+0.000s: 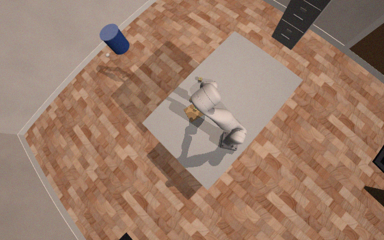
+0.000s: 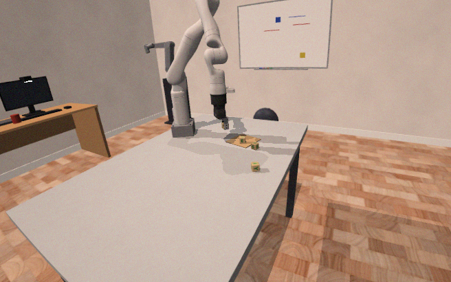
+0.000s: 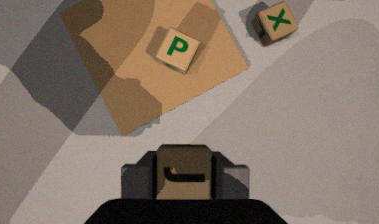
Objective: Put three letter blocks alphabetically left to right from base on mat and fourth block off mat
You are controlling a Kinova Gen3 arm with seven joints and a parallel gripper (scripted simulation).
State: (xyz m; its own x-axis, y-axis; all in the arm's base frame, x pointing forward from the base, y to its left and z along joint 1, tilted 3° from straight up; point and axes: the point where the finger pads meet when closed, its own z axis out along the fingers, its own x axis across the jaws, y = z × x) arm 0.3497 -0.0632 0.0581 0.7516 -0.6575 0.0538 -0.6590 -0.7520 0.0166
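My hand is 12 cm above the tan mat, 10 cm to the right of it and 5 cm short of it. Round my hand: X block 15 cm ahead, 10 cm below, 4 cm to the left.
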